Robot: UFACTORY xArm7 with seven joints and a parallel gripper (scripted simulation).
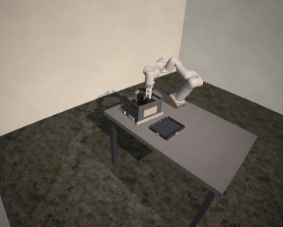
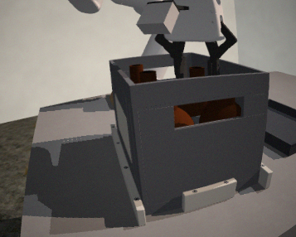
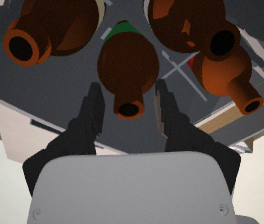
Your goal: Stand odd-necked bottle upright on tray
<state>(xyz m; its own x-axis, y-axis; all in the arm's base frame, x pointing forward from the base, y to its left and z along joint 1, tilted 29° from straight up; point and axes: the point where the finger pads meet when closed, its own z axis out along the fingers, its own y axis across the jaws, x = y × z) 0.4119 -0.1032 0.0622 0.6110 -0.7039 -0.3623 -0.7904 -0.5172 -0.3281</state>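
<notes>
Now: hand 7 cm above the dark grey crate, 4 cm to the left of it and 1 cm past it. The rest, counted from my hand: dark flat tray (25 cm to the left, 15 cm below, 1 cm behind); then glass bottle (10 cm behind, 7 cm to the right, 7 cm below).
</notes>
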